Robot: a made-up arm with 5 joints. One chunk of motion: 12 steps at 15 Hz.
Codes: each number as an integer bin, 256 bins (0 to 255) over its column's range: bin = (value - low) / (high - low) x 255, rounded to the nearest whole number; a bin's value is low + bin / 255 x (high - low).
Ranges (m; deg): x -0.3..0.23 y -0.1..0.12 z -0.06..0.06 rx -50..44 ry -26..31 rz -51..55
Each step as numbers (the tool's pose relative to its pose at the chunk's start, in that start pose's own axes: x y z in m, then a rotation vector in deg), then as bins.
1 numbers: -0.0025 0.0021 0.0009 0.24 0.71 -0.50
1 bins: 143 118 129 136 119 121
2 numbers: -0.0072 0.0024 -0.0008 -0.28 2.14 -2.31
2 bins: 141 119 126 135 126 117
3 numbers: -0.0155 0.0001 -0.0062 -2.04 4.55 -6.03
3 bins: 137 116 114 130 137 108
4 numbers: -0.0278 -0.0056 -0.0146 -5.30 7.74 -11.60
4 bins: 131 109 96 121 151 95
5 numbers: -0.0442 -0.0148 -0.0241 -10.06 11.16 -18.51
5 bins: 123 99 76 108 166 78
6 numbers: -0.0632 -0.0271 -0.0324 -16.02 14.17 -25.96
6 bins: 114 84 59 92 180 60
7 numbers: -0.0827 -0.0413 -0.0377 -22.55 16.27 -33.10
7 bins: 105 68 47 74 189 43
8 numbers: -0.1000 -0.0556 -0.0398 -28.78 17.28 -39.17
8 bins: 96 51 43 58 194 28
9 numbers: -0.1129 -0.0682 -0.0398 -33.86 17.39 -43.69
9 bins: 90 37 43 44 194 18
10 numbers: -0.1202 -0.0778 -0.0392 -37.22 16.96 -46.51
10 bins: 87 26 44 35 192 11
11 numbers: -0.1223 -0.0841 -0.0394 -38.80 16.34 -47.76
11 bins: 85 18 44 30 189 8
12 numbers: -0.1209 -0.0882 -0.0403 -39.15 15.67 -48.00
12 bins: 86 14 42 29 186 7
